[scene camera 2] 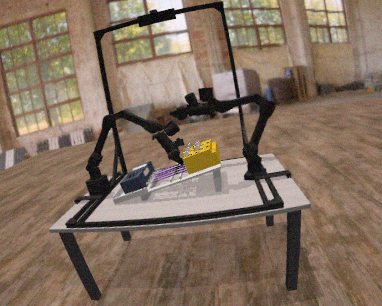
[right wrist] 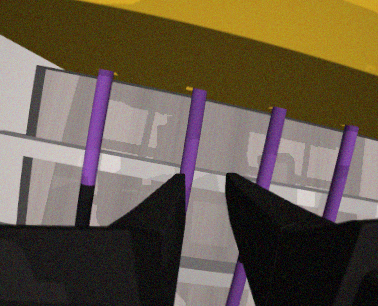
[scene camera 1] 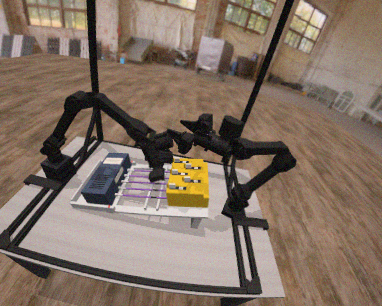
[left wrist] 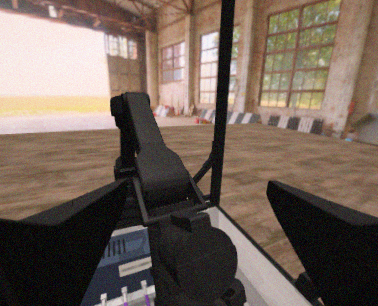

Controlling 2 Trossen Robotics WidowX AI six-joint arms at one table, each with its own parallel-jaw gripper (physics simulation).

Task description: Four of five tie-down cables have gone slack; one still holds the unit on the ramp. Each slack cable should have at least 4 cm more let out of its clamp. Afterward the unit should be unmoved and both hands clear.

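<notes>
A dark blue unit (scene camera 1: 105, 179) (scene camera 2: 137, 180) (left wrist: 124, 258) sits at the low end of a white ramp (scene camera 1: 159, 210) (scene camera 2: 129, 194). Several purple cables (scene camera 1: 141, 189) (scene camera 2: 167, 173) (right wrist: 95, 130) run from it into a yellow clamp block (scene camera 1: 188, 191) (scene camera 2: 202, 158) (right wrist: 248, 24) with small grey levers (scene camera 1: 177, 159) on top. My right gripper (scene camera 1: 156, 177) (scene camera 2: 179, 161) (right wrist: 205, 182) hangs just over the cables near the yellow block. Its fingers are nearly together and nothing is between them. My left gripper (scene camera 1: 180, 127) (scene camera 2: 174, 113) (left wrist: 197, 186) is wide open and empty, high above the block.
The ramp stands on a grey table (scene camera 1: 129, 252) (scene camera 2: 226, 197) bordered by a black frame rail (scene camera 1: 241, 243). Two black frame posts (scene camera 1: 92, 61) (scene camera 1: 262, 70) rise behind the arms. My right arm's links (left wrist: 157, 170) fill the middle of the left wrist view.
</notes>
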